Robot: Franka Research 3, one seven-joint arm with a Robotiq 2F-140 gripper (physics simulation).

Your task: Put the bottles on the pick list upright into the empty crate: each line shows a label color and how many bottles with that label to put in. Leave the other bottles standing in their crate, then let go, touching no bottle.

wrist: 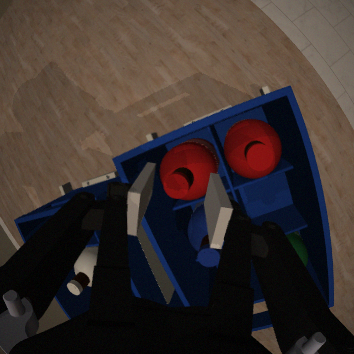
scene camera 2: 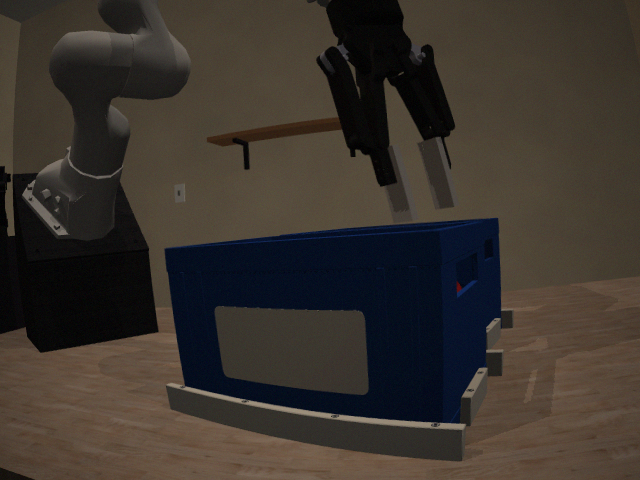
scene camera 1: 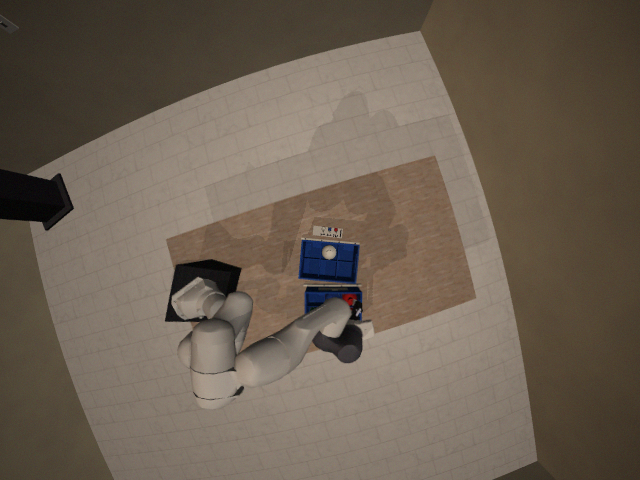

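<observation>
The pick list card [scene camera 1: 327, 231] shows white, blue and red marks; its counts are too small to read. A white bottle [scene camera 1: 329, 252] [wrist: 86, 265] stands in a middle compartment of the receiving crate [scene camera 1: 300, 260] [wrist: 30, 232]. The other blue crate [scene camera 2: 305, 289] [wrist: 320, 215] holds two red bottles [wrist: 187, 165] [wrist: 255, 145], a blue bottle [wrist: 199, 230] and a green bottle [wrist: 298, 250]. My gripper [scene camera 2: 424, 212] [wrist: 180, 183] is partly open and empty, above this crate. In the wrist view, one red bottle and the blue bottle show between and beneath its fingers; the right finger partly hides the blue one.
The crates stand side by side, with pale fixed strips [scene camera 2: 315, 426] along their edges. Internal dividers separate the compartments. The arm [scene camera 1: 279, 356] covers part of the bottle crate in the first scene view. A black pedestal [scene camera 2: 93, 299] stands at the left. A wall shelf [scene camera 2: 279, 130] is behind.
</observation>
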